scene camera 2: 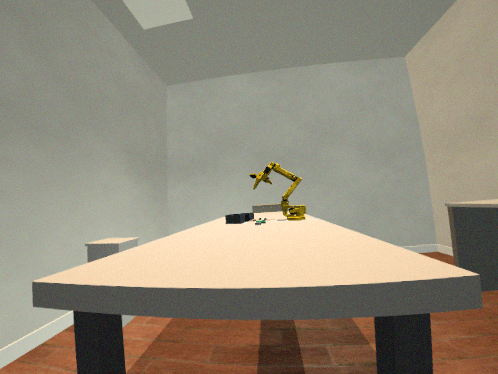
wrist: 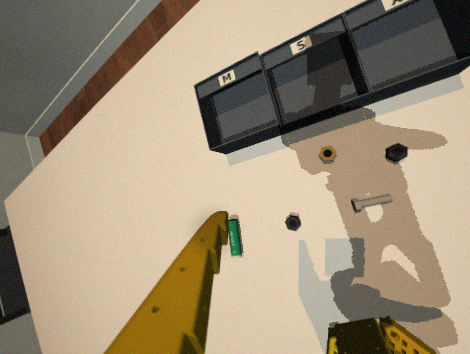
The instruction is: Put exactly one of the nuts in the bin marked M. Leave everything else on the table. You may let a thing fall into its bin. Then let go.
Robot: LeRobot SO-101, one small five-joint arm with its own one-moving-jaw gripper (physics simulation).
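Note:
Black bin block [wrist: 347, 62] in sight.

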